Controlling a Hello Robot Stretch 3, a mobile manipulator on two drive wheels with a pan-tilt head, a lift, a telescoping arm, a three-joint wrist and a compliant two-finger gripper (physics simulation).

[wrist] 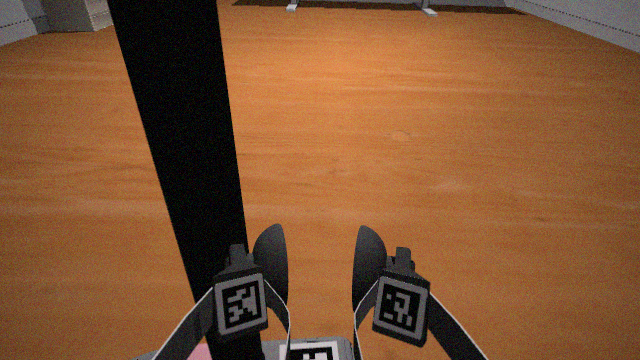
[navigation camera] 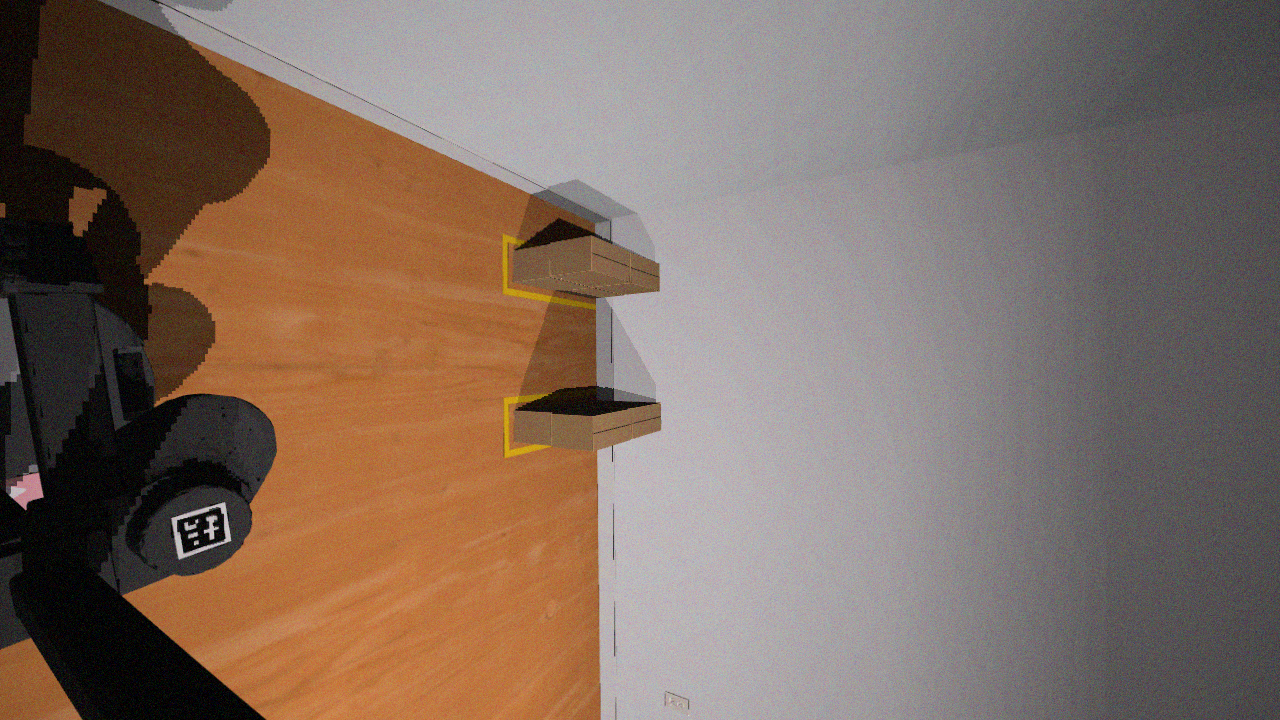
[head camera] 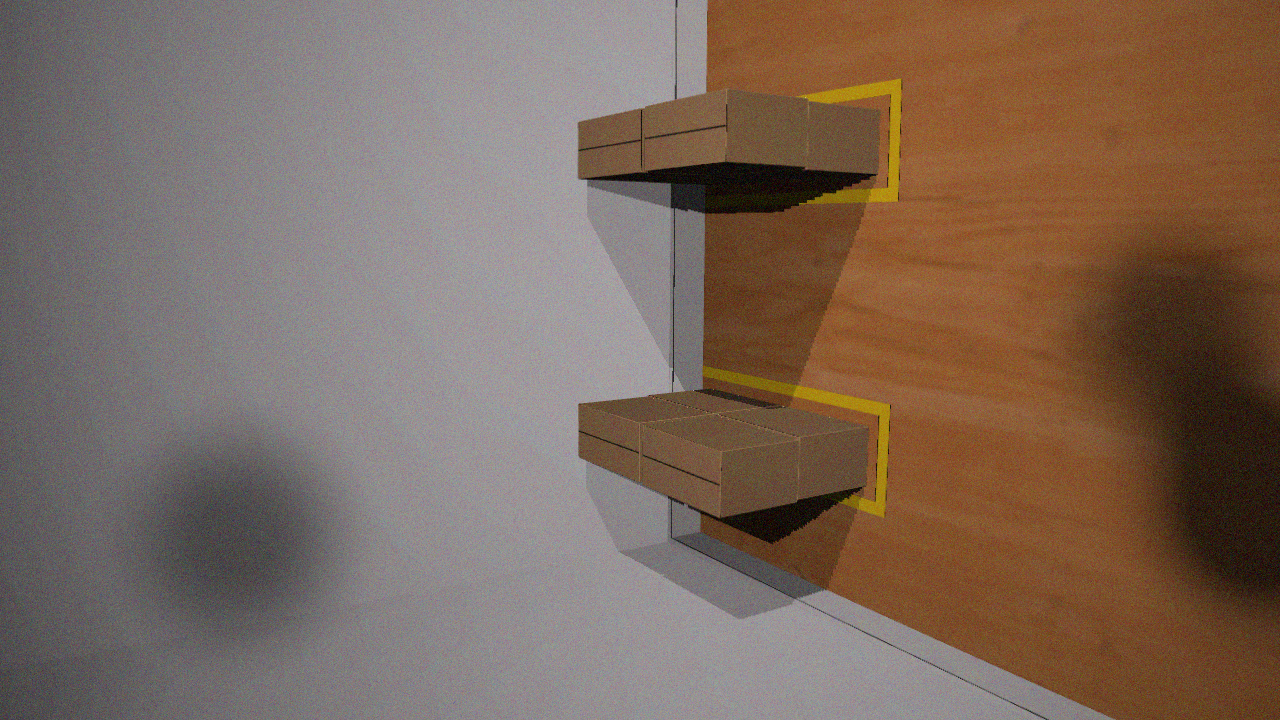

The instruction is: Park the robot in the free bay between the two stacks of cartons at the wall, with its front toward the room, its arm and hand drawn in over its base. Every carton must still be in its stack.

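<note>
The head and navigation pictures lie turned on their side. One stack of brown cartons stands at the wall near the room corner. The other stack stands farther along the same wall. Both look upright, their cartons close together. The free bay is the floor strip between them, partly in shadow. The stacks stand some way off, across open floor. My gripper is open, with nothing between its fingers. It hangs close beside the black mast, and part of the base shows below it.
Yellow floor outlines surround the stacks. A side wall meets the carton wall at the corner. In the wrist view, a box-like unit stands far left and table feet show at the far wall.
</note>
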